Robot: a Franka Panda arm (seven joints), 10 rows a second.
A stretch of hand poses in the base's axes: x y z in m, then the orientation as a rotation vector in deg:
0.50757, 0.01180, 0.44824, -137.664, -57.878, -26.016
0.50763, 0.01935, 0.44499, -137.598, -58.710, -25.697
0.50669, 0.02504, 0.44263, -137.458, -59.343, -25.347
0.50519, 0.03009, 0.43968, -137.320, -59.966, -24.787
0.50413, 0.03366, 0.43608, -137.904, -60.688, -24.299
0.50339, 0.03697, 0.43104, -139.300, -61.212, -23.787
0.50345, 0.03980, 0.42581, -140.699, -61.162, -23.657
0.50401, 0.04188, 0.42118, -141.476, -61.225, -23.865
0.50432, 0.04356, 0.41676, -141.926, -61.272, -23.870
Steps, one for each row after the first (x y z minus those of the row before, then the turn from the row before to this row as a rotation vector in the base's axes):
0.00006, 0.00755, -0.00325, -0.329, -0.016, 0.583
-0.00094, 0.00569, -0.00236, -0.192, 0.076, 0.500
-0.00150, 0.00505, -0.00295, -0.225, 0.224, 0.535
-0.00106, 0.00357, -0.00360, -0.870, 0.013, 0.287
-0.00074, 0.00331, -0.00504, -1.482, -0.065, -0.153
0.00006, 0.00283, -0.00523, -1.188, -0.166, -0.560
0.00056, 0.00208, -0.00463, -0.652, -0.313, -0.305
0.00031, 0.00168, -0.00442, -0.401, -0.105, -0.150

